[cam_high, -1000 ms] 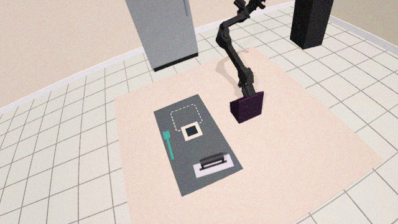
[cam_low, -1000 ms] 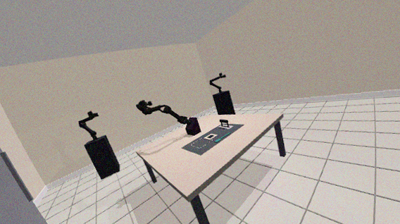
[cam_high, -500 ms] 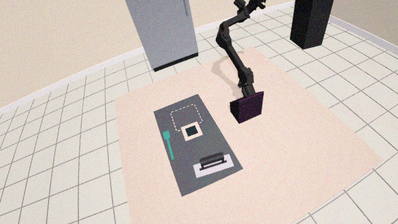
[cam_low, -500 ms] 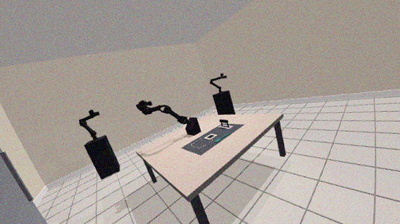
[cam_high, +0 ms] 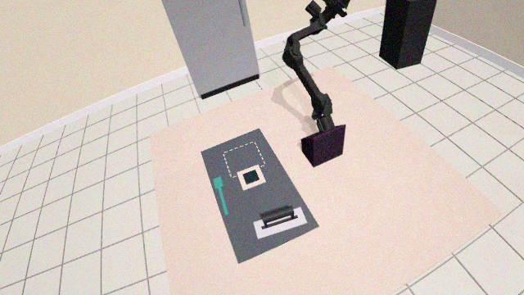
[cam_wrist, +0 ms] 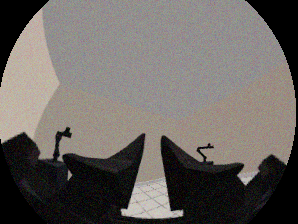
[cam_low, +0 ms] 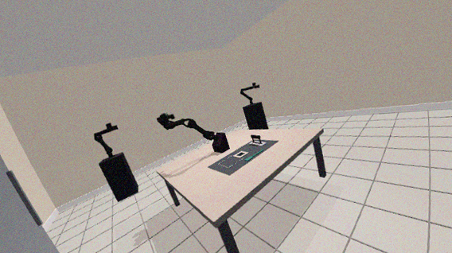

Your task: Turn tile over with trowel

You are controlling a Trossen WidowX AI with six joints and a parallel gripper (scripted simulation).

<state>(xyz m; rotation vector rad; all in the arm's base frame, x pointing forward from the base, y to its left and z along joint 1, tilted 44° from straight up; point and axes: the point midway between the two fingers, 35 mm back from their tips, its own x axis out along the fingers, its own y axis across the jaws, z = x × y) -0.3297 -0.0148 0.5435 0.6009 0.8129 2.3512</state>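
Now: the teal trowel 840 mm ahead of my gripper tip, 420 mm to the left of it and 580 mm below it. From my gripper tip the other things lie so: tile: 690 mm ahead, 400 mm to the left, 580 mm below; then dark grey mat: 700 mm ahead, 430 mm to the left, 600 mm below.
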